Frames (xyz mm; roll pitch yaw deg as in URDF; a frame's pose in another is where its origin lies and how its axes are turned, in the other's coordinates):
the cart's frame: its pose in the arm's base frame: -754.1 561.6 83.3 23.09 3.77 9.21
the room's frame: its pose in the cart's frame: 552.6 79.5 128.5 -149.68 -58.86 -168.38
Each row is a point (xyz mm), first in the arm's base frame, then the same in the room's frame.
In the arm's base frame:
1: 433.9 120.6 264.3
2: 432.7 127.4 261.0
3: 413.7 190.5 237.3
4: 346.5 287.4 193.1
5: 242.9 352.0 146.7
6: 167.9 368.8 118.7
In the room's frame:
1: 86.0 -832.3 -131.5
2: 80.5 -827.0 -132.3
3: 37.8 -771.9 -139.1
4: -19.3 -660.9 -122.2
5: -48.1 -546.7 -65.8
6: -49.7 -484.3 -13.0

